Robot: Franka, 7 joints.
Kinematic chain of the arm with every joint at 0, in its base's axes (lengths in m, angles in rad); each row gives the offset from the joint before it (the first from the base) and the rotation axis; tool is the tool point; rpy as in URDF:
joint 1: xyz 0 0 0.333 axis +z
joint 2: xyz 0 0 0 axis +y
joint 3: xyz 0 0 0.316 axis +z
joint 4: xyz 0.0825 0 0 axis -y
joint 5: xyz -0.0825 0 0.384 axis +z
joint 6: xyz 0 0 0 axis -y
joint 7: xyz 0.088 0 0 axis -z
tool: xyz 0 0 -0.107 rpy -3.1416 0 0
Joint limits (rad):
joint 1: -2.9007..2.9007
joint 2: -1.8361..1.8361
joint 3: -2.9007..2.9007
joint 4: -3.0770..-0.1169
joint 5: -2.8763..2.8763
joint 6: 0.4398..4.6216
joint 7: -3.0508..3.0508
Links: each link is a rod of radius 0.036 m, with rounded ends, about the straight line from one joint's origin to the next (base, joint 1, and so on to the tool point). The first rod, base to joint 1, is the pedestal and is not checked.
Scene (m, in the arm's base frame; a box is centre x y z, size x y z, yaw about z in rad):
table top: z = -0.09
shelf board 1: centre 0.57 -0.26 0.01 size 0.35 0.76 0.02 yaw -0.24
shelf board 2: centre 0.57 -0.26 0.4 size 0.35 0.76 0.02 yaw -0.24
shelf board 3: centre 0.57 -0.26 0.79 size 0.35 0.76 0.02 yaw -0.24
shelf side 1: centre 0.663 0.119 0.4 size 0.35 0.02 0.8 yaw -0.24
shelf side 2: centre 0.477 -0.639 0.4 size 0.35 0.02 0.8 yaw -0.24
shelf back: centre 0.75 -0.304 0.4 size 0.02 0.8 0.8 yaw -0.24
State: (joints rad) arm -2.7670 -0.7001 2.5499 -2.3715 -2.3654 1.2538 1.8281
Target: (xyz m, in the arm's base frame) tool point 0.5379 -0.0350 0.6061
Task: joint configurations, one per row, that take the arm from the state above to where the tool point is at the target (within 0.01 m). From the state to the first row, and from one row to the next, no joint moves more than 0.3 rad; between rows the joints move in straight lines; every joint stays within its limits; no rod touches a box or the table.
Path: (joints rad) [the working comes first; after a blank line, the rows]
Joints at the target: -2.6018 -0.0258 2.7004 -2.0723 -2.4173 1.0235 1.8281
Straight joint move there: touches shelf board 2.

1: -2.6941 -0.4924 2.5444 -2.6067 -2.1556 0.9825 1.9495
2: -2.6212 -0.2846 2.5389 -2.8418 -1.9459 0.7111 2.0708
3: -2.5482 -0.0769 2.5334 -3.0770 -1.7361 0.4398 2.1922
4: -2.5222 0.2058 2.7171 -2.8328 -2.0182 0.5332 2.0101
5: -2.4962 0.4884 2.9007 -2.5886 -2.3002 0.6266 1.8281
6: -2.5490 0.2313 2.8006 -2.3304 -2.3588 0.8250 1.8281
7: -2.6018 -0.0258 2.7004 -2.0723 -2.4173 1.0235 1.8281

